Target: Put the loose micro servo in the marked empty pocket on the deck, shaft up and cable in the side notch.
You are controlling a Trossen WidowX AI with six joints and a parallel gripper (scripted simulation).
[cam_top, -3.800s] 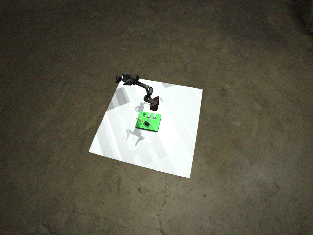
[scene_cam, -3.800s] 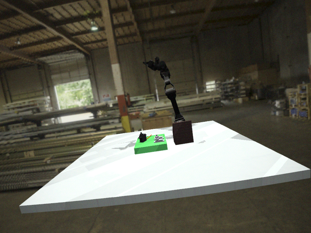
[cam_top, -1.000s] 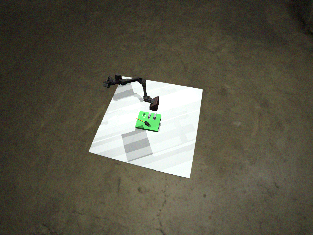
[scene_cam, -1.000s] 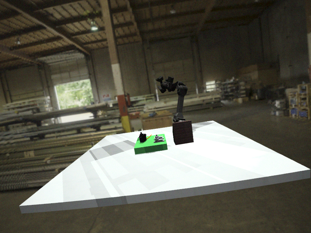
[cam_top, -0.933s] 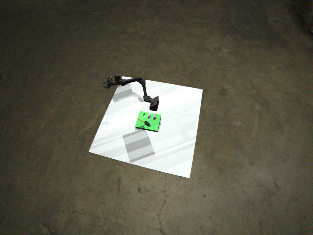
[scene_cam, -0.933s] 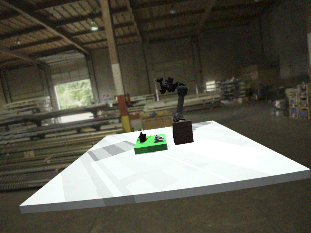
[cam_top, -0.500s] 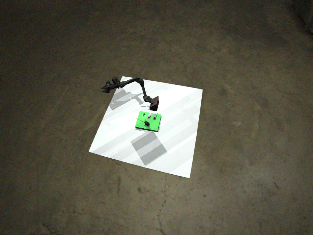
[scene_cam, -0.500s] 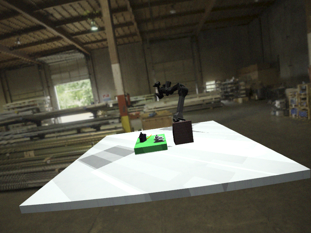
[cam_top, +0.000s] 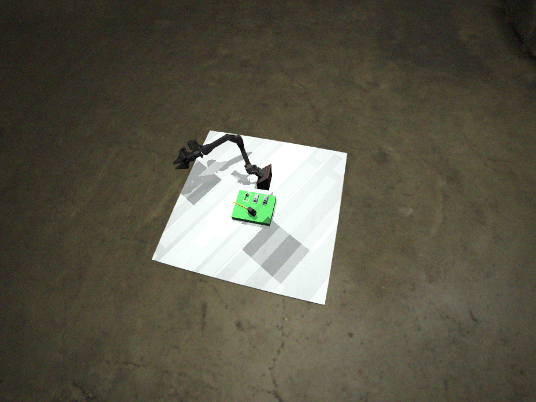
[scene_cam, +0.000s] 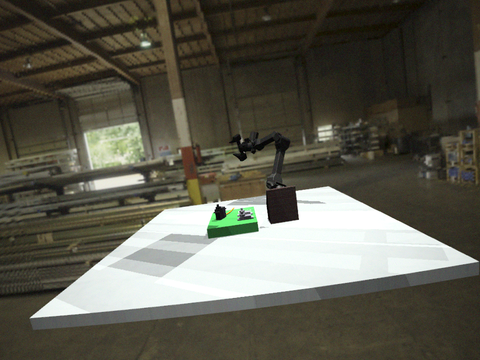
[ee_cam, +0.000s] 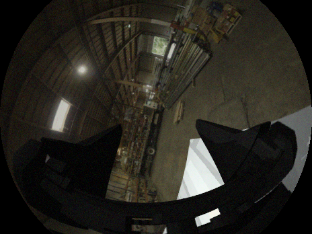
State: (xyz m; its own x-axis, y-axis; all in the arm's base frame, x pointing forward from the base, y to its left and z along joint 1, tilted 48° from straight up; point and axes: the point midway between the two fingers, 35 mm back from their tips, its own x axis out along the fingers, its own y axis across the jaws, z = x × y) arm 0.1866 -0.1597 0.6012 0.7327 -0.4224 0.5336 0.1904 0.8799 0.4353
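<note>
Right now the green deck is 100 mm ahead of my gripper tip, 560 mm to the left of it and 380 mm below it.
</note>
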